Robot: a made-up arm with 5 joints. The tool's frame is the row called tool.
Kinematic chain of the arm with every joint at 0, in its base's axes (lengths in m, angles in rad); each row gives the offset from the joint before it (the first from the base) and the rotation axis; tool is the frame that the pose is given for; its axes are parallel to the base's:
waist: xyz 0 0 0.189 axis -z
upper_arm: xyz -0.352 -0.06 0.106 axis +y
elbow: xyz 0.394 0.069 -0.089 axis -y
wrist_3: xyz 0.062 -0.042 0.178 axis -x
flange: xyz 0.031 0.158 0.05 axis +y
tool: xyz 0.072 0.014 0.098
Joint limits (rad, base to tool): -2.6..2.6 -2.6..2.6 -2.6..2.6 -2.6..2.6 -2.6..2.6
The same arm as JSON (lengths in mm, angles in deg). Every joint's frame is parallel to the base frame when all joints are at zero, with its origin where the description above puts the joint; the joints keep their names.
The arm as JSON. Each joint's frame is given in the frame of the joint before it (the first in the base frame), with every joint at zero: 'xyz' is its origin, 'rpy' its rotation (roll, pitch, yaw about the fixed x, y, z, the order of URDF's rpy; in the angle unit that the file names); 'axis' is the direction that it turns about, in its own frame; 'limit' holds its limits. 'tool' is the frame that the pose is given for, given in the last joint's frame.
{"units": {"length": "mm", "angle": "deg"}, "joints": [{"name": "waist", "type": "revolute", "origin": {"xyz": [0.0, 0.0, 189.0], "rpy": [0.0, 0.0, 0.0]}, "axis": "-z", "limit": {"lower": -148.97, "upper": 148.97}}, {"name": "upper_arm", "type": "revolute", "origin": {"xyz": [-352.0, -60.0, 106.0], "rpy": [0.0, 0.0, 0.0]}, "axis": "+y", "limit": {"lower": -148.97, "upper": 148.97}}, {"name": "elbow", "type": "revolute", "origin": {"xyz": [394.0, 69.0, -89.0], "rpy": [0.0, 0.0, 0.0]}, "axis": "-y", "limit": {"lower": -148.97, "upper": 148.97}}, {"name": "wrist_3", "type": "revolute", "origin": {"xyz": [62.0, -42.0, 178.0], "rpy": [0.0, 0.0, 0.0]}, "axis": "-x", "limit": {"lower": -148.97, "upper": 148.97}}, {"name": "flange", "type": "revolute", "origin": {"xyz": [31.0, 158.0, 50.0], "rpy": [0.0, 0.0, 0.0]}, "axis": "+y", "limit": {"lower": -148.97, "upper": 148.97}}], "tool": {"origin": {"xyz": [72.0, 14.0, 98.0], "rpy": [0.0, 0.0, 0.0]}}}
